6 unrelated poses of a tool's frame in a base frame.
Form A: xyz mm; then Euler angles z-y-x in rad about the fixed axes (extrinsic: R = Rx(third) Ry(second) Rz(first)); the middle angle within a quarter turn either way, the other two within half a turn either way.
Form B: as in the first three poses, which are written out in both.
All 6 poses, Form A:
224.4 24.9 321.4 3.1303 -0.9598 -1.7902
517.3 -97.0 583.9 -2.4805 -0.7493 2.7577
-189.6 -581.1 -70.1 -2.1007 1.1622 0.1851
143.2 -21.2 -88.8 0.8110 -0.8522 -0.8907
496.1 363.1 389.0 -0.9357 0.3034 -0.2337
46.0 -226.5 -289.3 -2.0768 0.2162 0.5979
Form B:
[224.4 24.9 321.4], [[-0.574 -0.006 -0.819], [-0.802 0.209 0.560], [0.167 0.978 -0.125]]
[517.3 -97.0 583.9], [[-0.578 0.450 -0.681], [0.771 0.575 -0.274], [0.269 -0.683 -0.679]]
[-189.6 -581.1 -70.1], [[-0.201 0.343 0.918], [-0.933 -0.351 -0.073], [0.297 -0.871 0.391]]
[143.2 -21.2 -88.8], [[0.453 -0.477 -0.753], [0.859 0.009 0.512], [-0.238 -0.879 0.414]]
[496.1 363.1 389.0], [[0.566 0.768 0.299], [-0.824 0.521 0.221], [0.014 -0.371 0.928]]
[46.0 -226.5 -289.3], [[-0.473 0.854 0.215], [-0.781 -0.295 -0.550], [-0.406 -0.428 0.807]]

